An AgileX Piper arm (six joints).
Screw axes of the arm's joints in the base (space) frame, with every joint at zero. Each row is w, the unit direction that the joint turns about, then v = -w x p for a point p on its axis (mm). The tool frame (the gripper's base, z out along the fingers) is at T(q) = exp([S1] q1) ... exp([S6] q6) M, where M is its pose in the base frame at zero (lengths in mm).
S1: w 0 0 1 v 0 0 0
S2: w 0 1 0 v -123 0 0
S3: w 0 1 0 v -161.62 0 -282.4
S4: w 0.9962 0 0.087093 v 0 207.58 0
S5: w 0 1 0 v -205.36 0 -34.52
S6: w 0.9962 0 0.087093 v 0 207.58 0
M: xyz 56.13 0 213.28 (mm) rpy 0 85.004 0 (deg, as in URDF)
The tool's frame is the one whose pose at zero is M.
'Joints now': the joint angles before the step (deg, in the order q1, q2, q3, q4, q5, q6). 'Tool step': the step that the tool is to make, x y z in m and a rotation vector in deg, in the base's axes. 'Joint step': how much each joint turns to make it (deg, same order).
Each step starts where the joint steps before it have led.
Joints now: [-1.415, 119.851, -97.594, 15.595, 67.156, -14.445]
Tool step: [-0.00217, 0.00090, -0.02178, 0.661, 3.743, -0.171]
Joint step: [-0.001, 1.908, 1.761, 0.593, 0.092, 0.000]
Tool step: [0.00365, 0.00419, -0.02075, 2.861, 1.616, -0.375]
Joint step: [0.000, 2.686, 0.460, 3.243, -1.164, -1.245]
